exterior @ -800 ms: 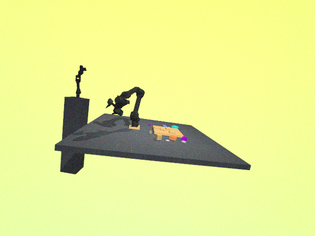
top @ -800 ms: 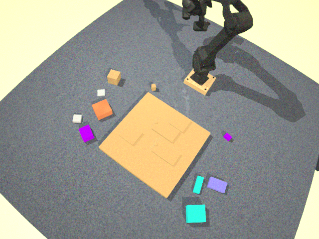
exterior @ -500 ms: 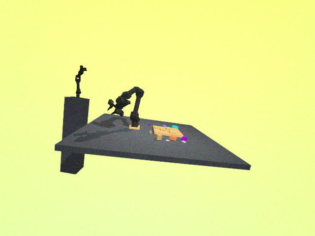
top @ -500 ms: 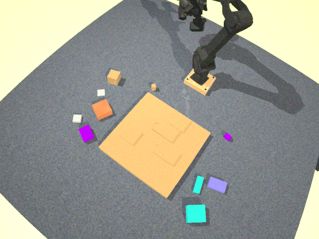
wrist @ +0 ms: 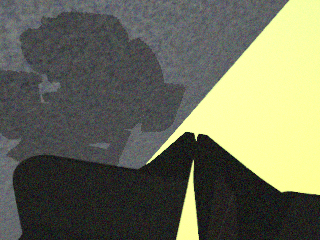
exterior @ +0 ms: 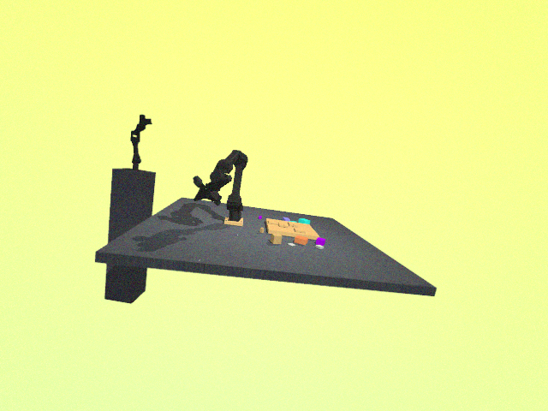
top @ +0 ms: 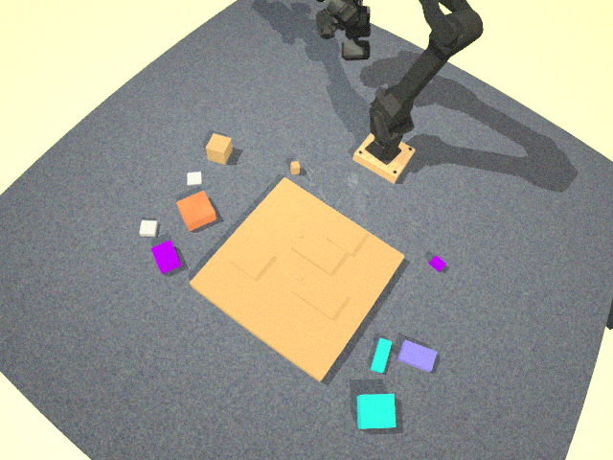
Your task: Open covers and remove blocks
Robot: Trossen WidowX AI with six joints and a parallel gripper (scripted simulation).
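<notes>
Right now my gripper tip is 45 cm short of the tan cube, 12 cm above it and 4 cm to the left of it. From my gripper tip the other things lie so: magenta cube (47 cm to the left, 33 cm ahead, 13 cm below); orange block (58 cm ahead, 13 cm below, 4 cm to the left); purple block (69 cm ahead, 12 cm below, 7 cm to the left).
</notes>
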